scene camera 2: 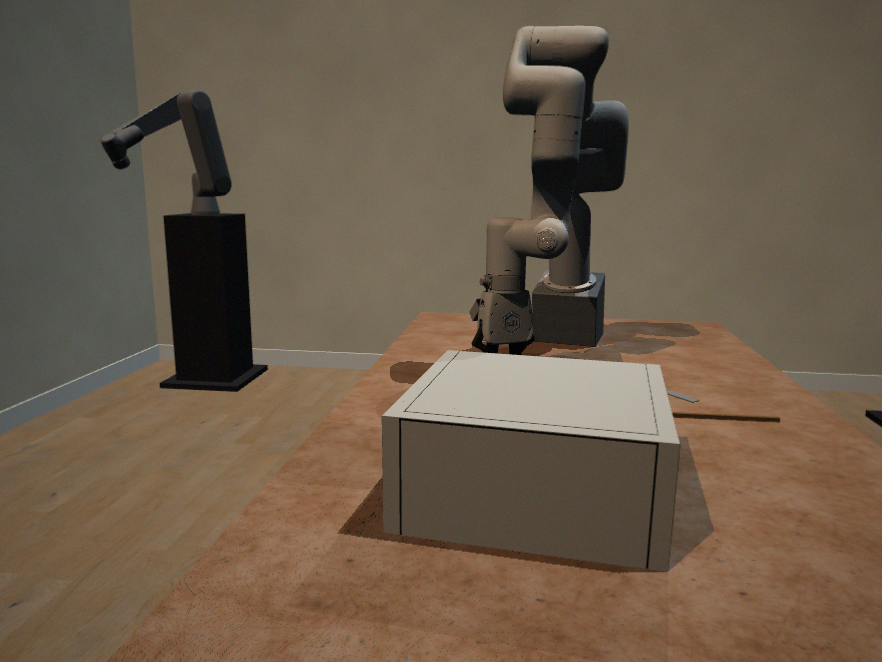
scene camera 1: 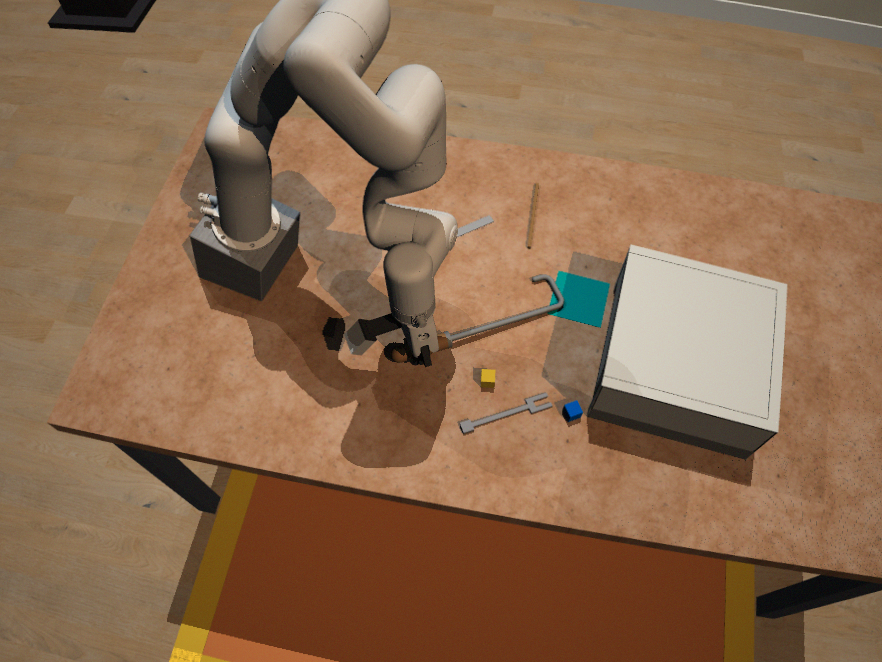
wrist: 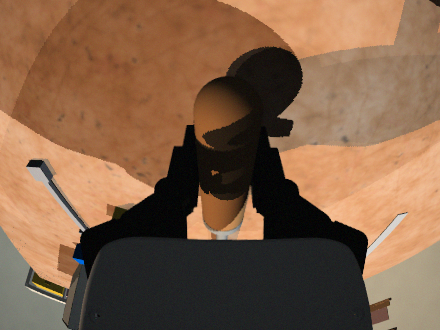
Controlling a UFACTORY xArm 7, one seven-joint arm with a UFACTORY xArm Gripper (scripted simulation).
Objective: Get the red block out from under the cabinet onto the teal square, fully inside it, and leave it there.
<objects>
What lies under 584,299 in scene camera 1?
A teal square.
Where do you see a grey forked tool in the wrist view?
38,169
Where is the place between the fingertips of the gripper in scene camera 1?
418,353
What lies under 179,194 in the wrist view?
The gripper.
</objects>
